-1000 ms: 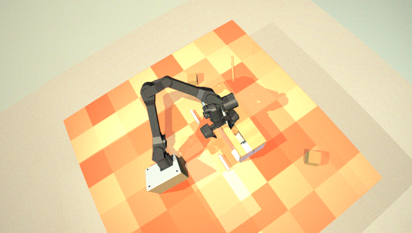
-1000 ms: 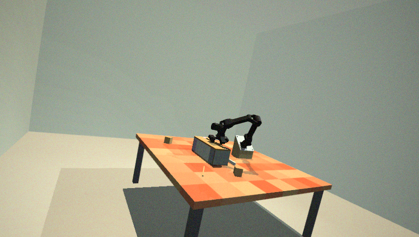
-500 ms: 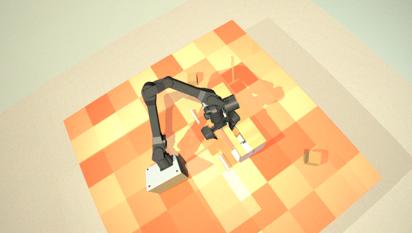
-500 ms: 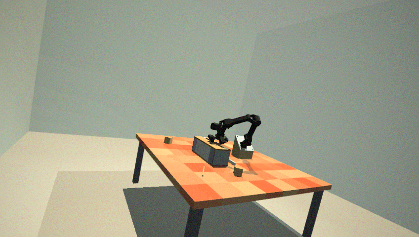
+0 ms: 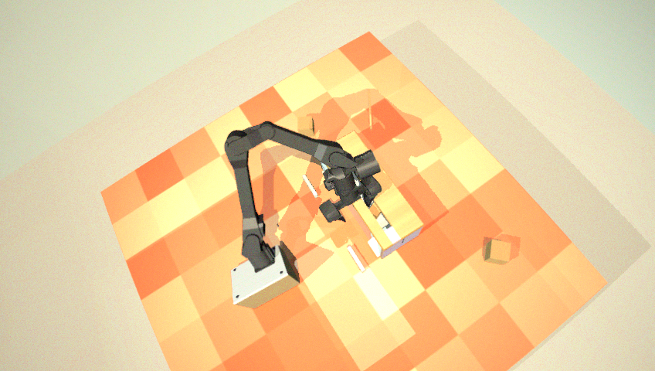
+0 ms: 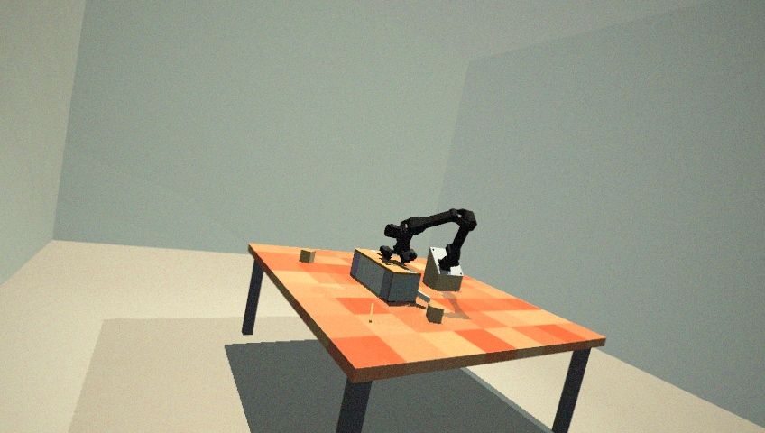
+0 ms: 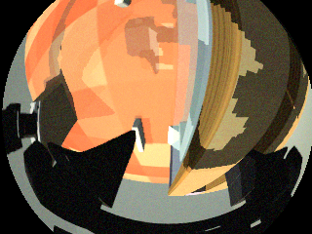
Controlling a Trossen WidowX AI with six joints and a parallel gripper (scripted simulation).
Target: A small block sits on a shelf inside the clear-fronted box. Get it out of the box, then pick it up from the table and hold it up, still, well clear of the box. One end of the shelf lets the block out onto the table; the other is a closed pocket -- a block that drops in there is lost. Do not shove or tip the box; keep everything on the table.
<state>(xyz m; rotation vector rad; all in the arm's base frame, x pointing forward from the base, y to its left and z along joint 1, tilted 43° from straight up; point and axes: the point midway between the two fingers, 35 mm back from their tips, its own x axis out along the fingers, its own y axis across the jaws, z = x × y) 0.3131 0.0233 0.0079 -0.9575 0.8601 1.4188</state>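
Now: the long clear-fronted box 30 mm ahead of my gripper tip, 40 mm to the left of it and 20 mm below it. The rest, counted from my gripper tip: small tan block: 60 mm ahead, 20 mm to the right; then thin stick: 260 mm ahead, 370 mm to the left, 80 mm below.
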